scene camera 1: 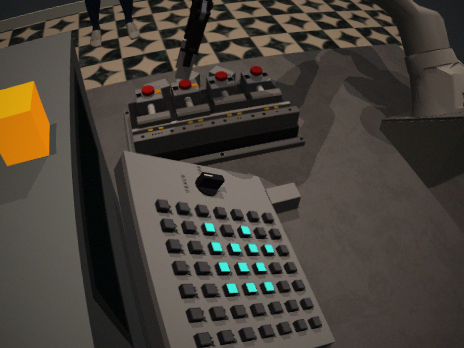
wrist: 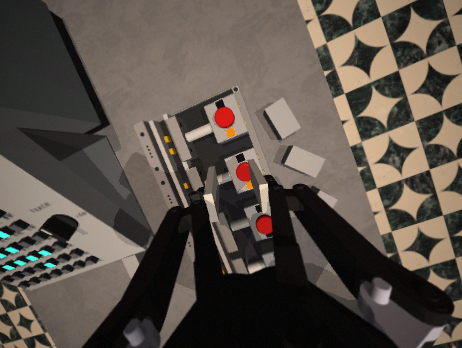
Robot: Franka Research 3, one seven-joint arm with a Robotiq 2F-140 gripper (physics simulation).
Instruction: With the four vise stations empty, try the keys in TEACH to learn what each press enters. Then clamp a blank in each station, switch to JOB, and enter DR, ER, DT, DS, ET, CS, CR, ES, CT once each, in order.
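My gripper (scene camera 1: 187,59) (wrist: 233,173) is partly open and empty, above the vise row. In the wrist view a red button (wrist: 244,171) shows between its fingers. The vise bench (scene camera 1: 215,131) has four stations topped by red buttons, including the leftmost (scene camera 1: 148,90) and the rightmost (scene camera 1: 256,70). The end station (wrist: 224,117) in the wrist view holds no blank. Grey blanks (wrist: 282,118) (wrist: 304,161) lie behind the bench; a third (wrist: 327,198) is partly hidden by the gripper. The key panel (scene camera 1: 145,175) (wrist: 107,235) has several cyan keys (scene camera 1: 243,267) and a black TEACH/JOB knob (scene camera 1: 209,183) (wrist: 60,227); its setting is unclear.
A grey block (scene camera 1: 283,196) (wrist: 131,266) sits beside the panel. An orange box (scene camera 1: 22,125) stands on a large grey cabinet (scene camera 1: 45,220) at the left. The robot's base (scene camera 1: 435,85) is at the right. Tiled floor (wrist: 415,75) lies past the table edge.
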